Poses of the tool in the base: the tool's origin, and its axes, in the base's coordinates. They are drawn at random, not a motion.
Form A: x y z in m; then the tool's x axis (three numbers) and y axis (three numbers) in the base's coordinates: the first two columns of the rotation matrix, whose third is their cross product.
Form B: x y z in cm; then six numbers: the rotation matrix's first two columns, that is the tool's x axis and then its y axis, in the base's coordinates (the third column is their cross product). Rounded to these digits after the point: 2 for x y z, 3 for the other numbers.
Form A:
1: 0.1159 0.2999 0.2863 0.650 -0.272 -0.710 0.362 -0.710 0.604
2: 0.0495 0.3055 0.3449 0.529 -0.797 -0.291 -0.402 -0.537 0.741
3: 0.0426 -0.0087 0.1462 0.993 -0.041 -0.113 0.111 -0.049 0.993
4: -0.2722 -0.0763 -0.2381 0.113 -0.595 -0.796 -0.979 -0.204 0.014
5: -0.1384 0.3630 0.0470 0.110 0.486 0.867 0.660 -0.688 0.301
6: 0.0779 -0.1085 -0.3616 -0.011 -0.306 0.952 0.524 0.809 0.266
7: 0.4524 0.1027 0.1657 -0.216 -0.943 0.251 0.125 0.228 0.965
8: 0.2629 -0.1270 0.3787 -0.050 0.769 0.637 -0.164 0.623 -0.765
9: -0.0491 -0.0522 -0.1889 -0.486 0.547 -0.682 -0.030 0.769 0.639
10: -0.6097 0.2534 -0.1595 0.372 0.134 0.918 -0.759 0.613 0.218
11: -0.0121 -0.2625 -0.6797 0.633 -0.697 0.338 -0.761 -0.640 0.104
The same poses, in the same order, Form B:
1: 11.59 29.99 28.63 0.650 -0.272 -0.710 0.362 -0.710 0.604
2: 4.95 30.55 34.49 0.529 -0.797 -0.291 -0.402 -0.537 0.741
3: 4.26 -0.87 14.62 0.993 -0.041 -0.113 0.111 -0.049 0.993
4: -27.22 -7.63 -23.81 0.113 -0.595 -0.796 -0.979 -0.204 0.014
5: -13.84 36.30 4.70 0.110 0.486 0.867 0.660 -0.688 0.301
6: 7.79 -10.85 -36.16 -0.011 -0.306 0.952 0.524 0.809 0.266
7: 45.24 10.27 16.57 -0.216 -0.943 0.251 0.125 0.228 0.965
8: 26.29 -12.70 37.87 -0.050 0.769 0.637 -0.164 0.623 -0.765
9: -4.91 -5.22 -18.89 -0.486 0.547 -0.682 -0.030 0.769 0.639
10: -60.97 25.34 -15.95 0.372 0.134 0.918 -0.759 0.613 0.218
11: -1.21 -26.25 -67.97 0.633 -0.697 0.338 -0.761 -0.640 0.104
